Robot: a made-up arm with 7 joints.
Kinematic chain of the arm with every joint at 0, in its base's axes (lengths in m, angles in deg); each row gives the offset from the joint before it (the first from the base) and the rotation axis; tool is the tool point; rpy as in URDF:
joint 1: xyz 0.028 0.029 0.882 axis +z
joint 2: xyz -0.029 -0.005 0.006 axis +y
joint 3: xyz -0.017 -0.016 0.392 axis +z
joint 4: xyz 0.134 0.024 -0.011 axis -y
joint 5: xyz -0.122 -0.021 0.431 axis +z
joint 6: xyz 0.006 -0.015 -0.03 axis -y
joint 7: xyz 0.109 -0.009 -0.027 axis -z
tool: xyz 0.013 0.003 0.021 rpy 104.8 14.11 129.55
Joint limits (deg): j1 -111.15..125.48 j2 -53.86..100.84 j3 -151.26..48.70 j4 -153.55..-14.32 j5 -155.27..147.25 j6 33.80..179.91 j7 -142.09..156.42
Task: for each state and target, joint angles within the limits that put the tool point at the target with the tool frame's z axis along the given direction. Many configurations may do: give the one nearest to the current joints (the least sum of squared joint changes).
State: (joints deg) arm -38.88 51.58 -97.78 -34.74 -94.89 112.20 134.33
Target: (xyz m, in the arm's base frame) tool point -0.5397 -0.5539 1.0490 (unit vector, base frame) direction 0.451 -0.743 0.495
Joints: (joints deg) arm -82.29 69.13 -88.11 -87.18 -103.95 111.60 152.10
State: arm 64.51 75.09 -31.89 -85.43 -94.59 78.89 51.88
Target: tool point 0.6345 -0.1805 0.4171 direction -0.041 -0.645 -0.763
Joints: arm 19.94 82.71 -35.54 -97.16 -83.92 99.69 22.35
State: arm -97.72 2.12 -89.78 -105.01 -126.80 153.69 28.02
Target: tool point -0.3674 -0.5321 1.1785 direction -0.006 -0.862 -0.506
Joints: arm -77.85 21.27 -62.63 -95.98 -109.82 155.18 45.77
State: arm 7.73 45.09 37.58 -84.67 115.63 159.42 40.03
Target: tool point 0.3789 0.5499 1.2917 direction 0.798 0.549 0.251
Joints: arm 17.71 7.65 47.00 -90.80 92.24 134.46 11.43
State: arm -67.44 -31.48 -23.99 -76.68 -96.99 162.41 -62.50
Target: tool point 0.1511 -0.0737 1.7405 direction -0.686 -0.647 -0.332
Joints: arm -80.79 -18.17 7.44 -50.05 -118.55 137.72 -78.22
